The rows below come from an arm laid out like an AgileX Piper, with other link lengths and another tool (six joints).
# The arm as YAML. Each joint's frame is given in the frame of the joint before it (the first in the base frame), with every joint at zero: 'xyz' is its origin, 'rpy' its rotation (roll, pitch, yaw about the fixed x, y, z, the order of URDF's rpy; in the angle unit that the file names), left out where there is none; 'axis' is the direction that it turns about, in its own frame. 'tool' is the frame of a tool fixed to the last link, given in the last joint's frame.
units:
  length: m
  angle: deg
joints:
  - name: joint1
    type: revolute
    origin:
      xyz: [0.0, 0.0, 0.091]
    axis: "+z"
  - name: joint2
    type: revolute
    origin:
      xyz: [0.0, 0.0, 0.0]
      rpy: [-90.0, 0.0, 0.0]
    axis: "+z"
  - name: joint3
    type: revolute
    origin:
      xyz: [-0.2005, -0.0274, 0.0]
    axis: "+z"
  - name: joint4
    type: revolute
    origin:
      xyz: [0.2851, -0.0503, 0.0]
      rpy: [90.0, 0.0, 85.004]
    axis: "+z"
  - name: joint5
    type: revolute
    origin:
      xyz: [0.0, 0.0, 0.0]
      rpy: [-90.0, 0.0, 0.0]
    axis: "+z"
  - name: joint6
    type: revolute
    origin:
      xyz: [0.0, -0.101, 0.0]
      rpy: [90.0, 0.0, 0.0]
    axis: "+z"
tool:
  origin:
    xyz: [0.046, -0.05, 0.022]
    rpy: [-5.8, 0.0, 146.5]
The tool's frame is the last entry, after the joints.
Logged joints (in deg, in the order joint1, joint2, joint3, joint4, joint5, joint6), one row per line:
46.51 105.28 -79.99 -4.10 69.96 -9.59
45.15 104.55 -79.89 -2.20 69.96 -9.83
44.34 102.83 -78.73 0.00 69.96 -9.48
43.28 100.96 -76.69 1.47 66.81 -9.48
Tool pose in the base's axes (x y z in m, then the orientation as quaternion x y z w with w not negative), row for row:
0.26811 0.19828 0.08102 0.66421 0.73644 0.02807 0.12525
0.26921 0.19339 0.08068 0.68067 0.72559 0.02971 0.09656
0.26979 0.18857 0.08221 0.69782 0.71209 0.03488 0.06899
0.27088 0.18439 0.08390 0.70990 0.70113 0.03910 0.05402
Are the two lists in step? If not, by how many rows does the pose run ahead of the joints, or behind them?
The pose runs 2 rows behind the joints: the pose in row i belongs to the joints in row i - 2.
